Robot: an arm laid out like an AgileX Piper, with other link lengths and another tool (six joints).
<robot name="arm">
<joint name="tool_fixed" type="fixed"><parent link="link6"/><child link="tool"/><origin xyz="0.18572 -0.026 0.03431" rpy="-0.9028 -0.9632 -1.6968"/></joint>
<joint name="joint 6" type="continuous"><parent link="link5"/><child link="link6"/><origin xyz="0.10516 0 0.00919"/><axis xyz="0.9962 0 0.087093"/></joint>
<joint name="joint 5" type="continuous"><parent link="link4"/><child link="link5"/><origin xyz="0 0 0"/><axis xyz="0 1 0"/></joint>
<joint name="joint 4" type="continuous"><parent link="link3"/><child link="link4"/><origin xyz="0.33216 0 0.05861"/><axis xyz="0.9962 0 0.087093"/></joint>
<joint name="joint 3" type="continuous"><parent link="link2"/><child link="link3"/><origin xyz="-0.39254 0 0.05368"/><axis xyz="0 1 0"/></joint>
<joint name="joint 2" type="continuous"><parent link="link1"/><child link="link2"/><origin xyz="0 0 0"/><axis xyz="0 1 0"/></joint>
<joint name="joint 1" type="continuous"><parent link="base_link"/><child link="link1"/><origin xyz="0 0 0.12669"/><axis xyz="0 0 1"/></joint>
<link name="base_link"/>
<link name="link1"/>
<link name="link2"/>
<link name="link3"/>
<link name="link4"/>
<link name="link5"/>
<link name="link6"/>
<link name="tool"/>
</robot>
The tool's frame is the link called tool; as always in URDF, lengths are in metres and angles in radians. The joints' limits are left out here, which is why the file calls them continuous.
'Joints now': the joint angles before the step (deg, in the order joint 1, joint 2, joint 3, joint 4, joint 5, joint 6). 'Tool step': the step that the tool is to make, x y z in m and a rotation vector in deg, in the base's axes. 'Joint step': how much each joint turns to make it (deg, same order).
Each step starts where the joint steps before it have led.
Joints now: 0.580 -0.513 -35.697 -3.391 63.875 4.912
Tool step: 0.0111 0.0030 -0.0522 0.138 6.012 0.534
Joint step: 0.007 -0.004 5.549 0.635 0.449 -0.348
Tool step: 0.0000 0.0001 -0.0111 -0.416 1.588 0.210
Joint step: -0.016 -0.001 0.907 0.016 0.665 -0.496
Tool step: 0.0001 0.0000 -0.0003 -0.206 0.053 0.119
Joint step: 0.029 -0.002 0.041 -0.028 0.007 -0.212
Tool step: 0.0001 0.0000 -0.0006 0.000 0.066 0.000
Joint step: 0.001 0.001 0.066 -0.001 -0.001 0.002
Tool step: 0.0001 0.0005 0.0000 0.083 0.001 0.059
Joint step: -0.016 0.017 -0.004 0.118 -0.014 -0.016
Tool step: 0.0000 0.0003 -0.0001 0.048 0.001 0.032
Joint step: -0.018 -0.011 0.009 0.075 0.002 -0.016
